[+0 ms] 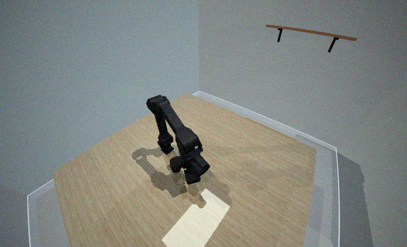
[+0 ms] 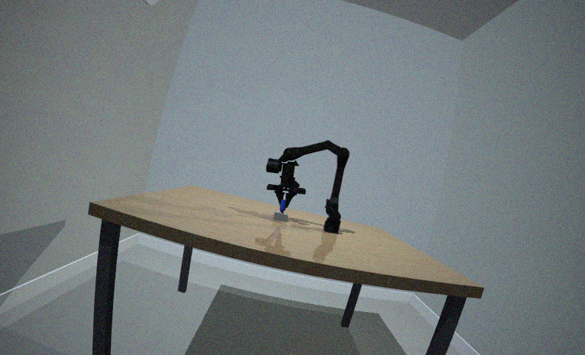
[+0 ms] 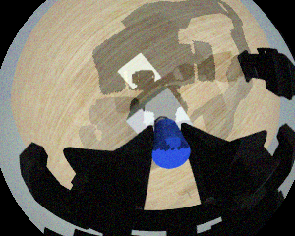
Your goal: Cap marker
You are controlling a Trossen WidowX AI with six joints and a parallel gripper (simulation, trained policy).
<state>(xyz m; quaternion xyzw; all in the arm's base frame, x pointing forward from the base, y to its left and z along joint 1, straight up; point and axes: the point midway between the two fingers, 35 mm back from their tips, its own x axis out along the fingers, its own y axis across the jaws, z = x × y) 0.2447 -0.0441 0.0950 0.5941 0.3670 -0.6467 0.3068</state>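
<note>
The blue cap lies 10 mm above my gripper tip. From my gripper tip the other things lie so: marker 10 mm to the left, 10 mm above; then holder block 10 mm to the left, 40 mm below.
</note>
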